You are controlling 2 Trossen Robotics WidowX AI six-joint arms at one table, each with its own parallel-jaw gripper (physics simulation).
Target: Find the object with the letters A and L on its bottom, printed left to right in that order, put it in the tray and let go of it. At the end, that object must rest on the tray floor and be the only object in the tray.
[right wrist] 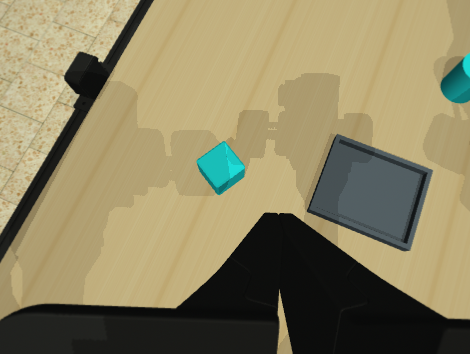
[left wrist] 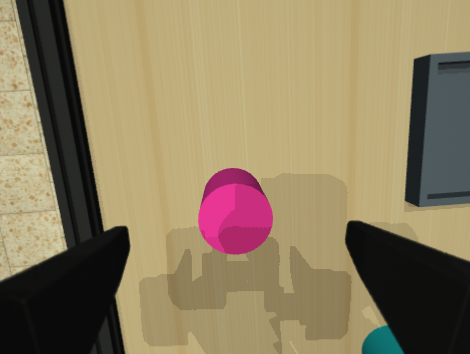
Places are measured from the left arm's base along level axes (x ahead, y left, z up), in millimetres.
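Pixels of known places: left gripper, between the fingertips: (left wrist: 239, 234); right gripper, between the fingertips: (right wrist: 276, 226).
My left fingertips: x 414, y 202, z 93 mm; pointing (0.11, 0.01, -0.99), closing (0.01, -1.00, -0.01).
Note:
Behind a point stands the place of what it marks.
A magenta cylinder (left wrist: 235, 215) {y 201, x 397, z 26 mm} stands upright on the table in the left wrist view. My left gripper (left wrist: 239, 234) {y 202, x 414, z 93 mm} is wide open above it, with the cylinder showing between the two fingertips and apart from both. A teal cylinder (left wrist: 382, 341) {y 68, x 265, z -13 mm} (right wrist: 456, 85) {y 40, x 267, z 3 mm} shows in part at the edge of each view. A teal cube-like block (right wrist: 220, 167) {y -188, x 522, z 17 mm} lies beyond my right gripper (right wrist: 276, 226) {y -106, x 612, z 334 mm}, which is shut and empty. The grey tray (left wrist: 422, 130) {y 60, x 449, z -12 mm} (right wrist: 420, 210) {y 59, x 449, z -9 mm} has a bare floor in the right wrist view. The bottoms of the objects are hidden, and no letters show.
A black table rail (left wrist: 65, 120) {y 317, x 454, z -7 mm} (right wrist: 55, 147) {y -411, x 589, z -33 mm} runs along the left of both views, with tiled floor beyond it. A black bracket (right wrist: 85, 75) {y -405, x 492, z 24 mm} sits on the rail in the right wrist view. Arm shadows fall across the table.

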